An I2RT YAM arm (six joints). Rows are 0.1 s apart.
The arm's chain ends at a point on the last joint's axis. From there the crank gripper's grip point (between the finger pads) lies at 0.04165 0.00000 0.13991 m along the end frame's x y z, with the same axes.
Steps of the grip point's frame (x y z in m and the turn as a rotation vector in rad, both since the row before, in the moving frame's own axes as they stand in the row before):
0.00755 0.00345 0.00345 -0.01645 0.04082 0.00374
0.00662 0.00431 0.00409 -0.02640 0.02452 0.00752
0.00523 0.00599 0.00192 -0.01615 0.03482 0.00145
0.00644 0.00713 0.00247 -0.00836 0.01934 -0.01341
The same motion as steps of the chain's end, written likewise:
0.00188 0.00100 0.00529 -0.01645 0.04082 0.00374
0.00322 0.00030 0.00521 -0.02640 0.02452 0.00752
0.00039 0.00368 0.00347 -0.01615 0.03482 0.00145
0.00374 0.00654 0.00330 -0.00836 0.01934 -0.01341

